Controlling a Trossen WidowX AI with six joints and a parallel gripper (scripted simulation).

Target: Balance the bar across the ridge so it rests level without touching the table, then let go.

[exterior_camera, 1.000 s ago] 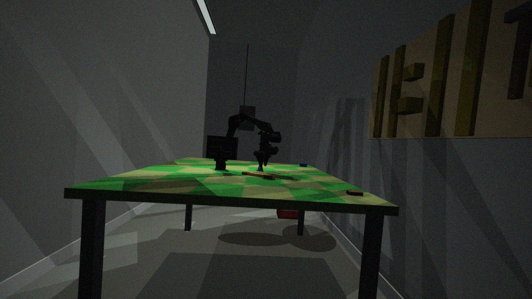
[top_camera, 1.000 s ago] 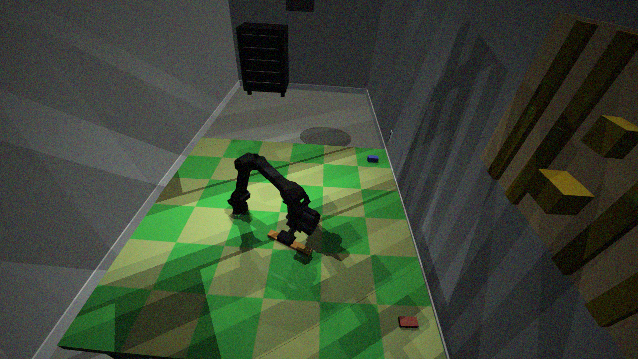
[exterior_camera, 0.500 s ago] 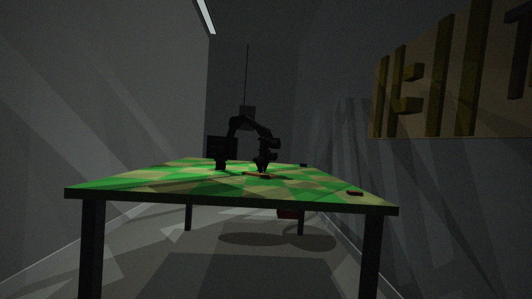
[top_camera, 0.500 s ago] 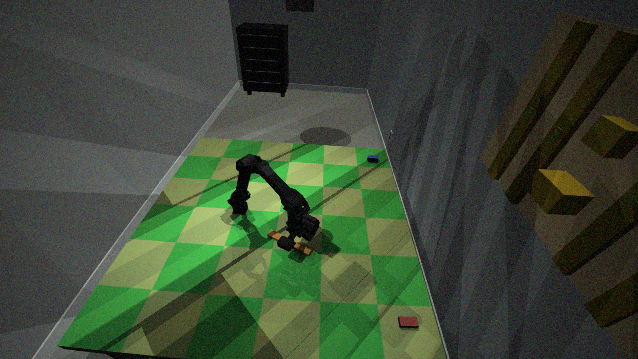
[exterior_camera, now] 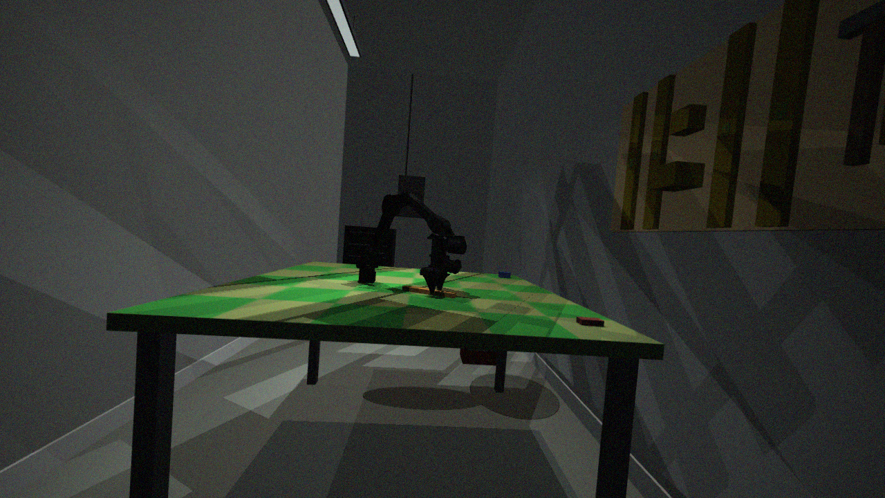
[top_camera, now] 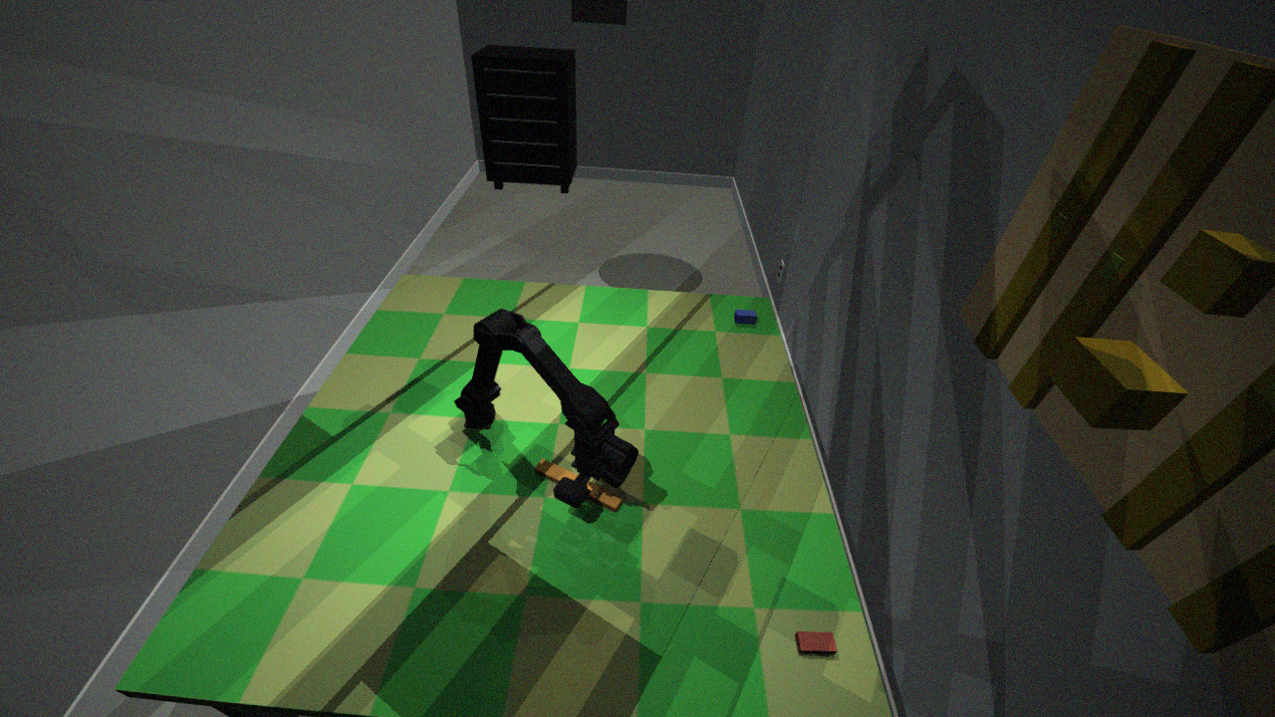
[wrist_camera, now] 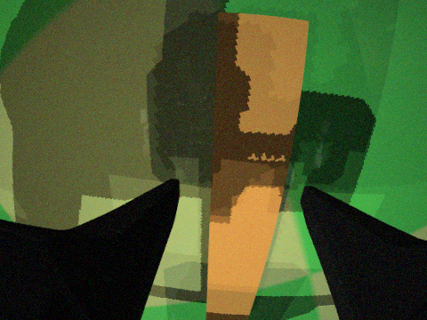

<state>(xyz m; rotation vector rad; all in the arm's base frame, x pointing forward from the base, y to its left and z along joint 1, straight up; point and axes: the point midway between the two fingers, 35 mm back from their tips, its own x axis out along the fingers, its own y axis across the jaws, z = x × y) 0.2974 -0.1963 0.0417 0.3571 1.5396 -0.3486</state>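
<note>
Right now my gripper tip is 30 mm past the orange bar and 10 mm to the right of it. The rest, counted from my gripper tip: flat red block 440 mm ahead, 300 mm to the right; small blue block 700 mm to the left, 440 mm ahead, 10 mm above.
</note>
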